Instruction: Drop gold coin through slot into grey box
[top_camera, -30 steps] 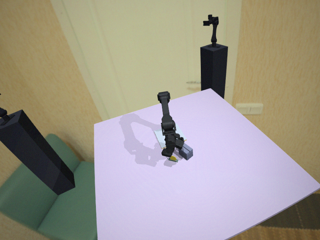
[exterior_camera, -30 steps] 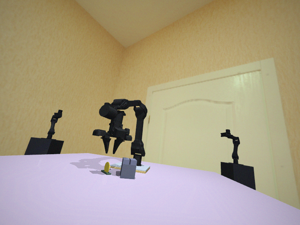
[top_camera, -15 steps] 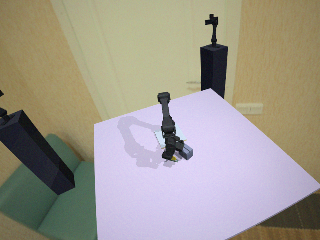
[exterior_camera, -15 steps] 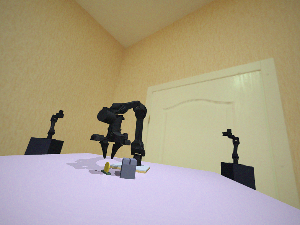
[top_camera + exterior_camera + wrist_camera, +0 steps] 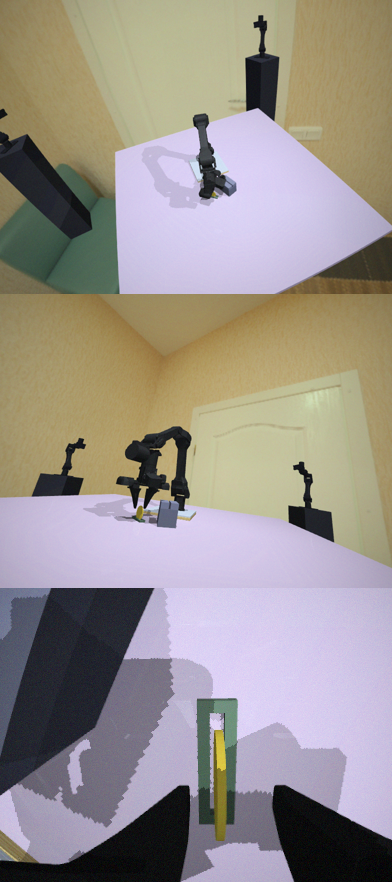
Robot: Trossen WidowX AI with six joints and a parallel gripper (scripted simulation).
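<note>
Right now my gripper tip is 10 mm above the gold coin.
</note>
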